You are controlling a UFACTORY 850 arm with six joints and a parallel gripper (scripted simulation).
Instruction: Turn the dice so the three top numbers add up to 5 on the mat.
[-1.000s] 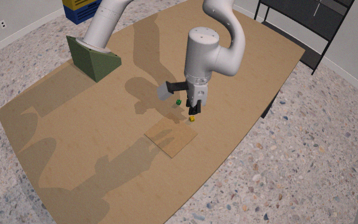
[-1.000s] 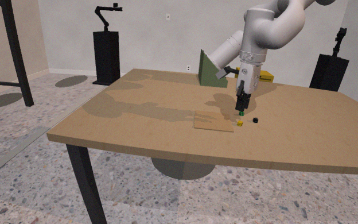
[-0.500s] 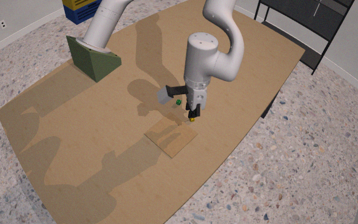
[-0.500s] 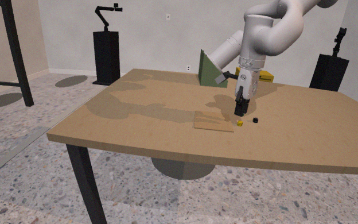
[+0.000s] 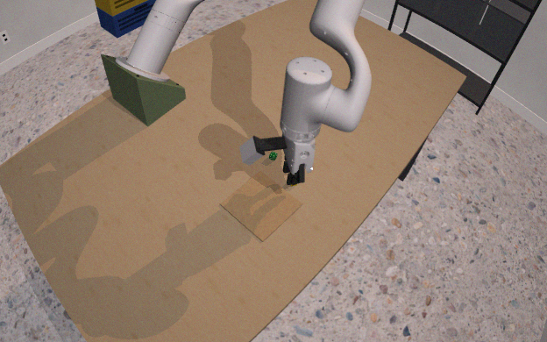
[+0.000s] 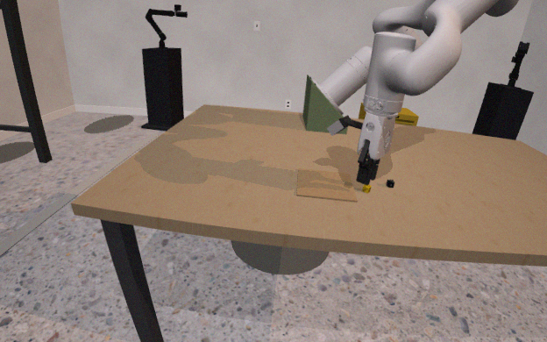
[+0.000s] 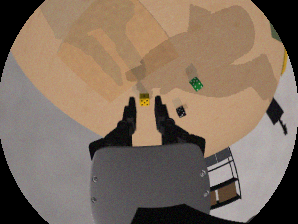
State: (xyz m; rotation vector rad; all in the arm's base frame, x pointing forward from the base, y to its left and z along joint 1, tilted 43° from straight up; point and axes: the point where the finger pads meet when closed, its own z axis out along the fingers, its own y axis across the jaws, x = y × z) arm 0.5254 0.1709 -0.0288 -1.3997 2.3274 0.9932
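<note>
Right now my hand is 1 cm to the right of the yellow die and 4 cm above it. From my hand the other things lie so: green die: 9 cm behind, 2 cm to the left, 4 cm below; then tan mat: 10 cm to the right, 5 cm below; then black die: 4 cm behind, 8 cm to the left, 4 cm below.
</note>
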